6 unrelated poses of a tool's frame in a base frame.
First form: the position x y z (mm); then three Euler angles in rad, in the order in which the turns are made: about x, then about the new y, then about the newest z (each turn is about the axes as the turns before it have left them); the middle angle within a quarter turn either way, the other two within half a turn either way.
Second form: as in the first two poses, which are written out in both.
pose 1, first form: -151.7, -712.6, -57.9, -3.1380, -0.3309, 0.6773
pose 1, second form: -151.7, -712.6, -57.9, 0.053, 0.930, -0.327, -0.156
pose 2, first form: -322.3, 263.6, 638.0, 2.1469, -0.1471, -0.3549
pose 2, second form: -322.3, 263.6, 638.0, 0.457, 0.869, 0.120, -0.148
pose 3, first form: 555.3, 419.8, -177.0, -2.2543, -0.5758, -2.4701
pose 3, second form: 555.3, 419.8, -177.0, 0.378, -0.170, -0.858, -0.304
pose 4, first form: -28.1, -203.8, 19.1, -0.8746, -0.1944, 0.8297
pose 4, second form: -28.1, -203.8, 19.1, 0.809, -0.421, 0.089, 0.401
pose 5, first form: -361.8, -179.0, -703.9, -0.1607, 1.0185, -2.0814
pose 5, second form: -361.8, -179.0, -703.9, 0.406, -0.455, 0.185, -0.771
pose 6, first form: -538.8, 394.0, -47.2, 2.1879, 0.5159, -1.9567
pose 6, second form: -538.8, 394.0, -47.2, 0.436, 0.383, 0.778, -0.242
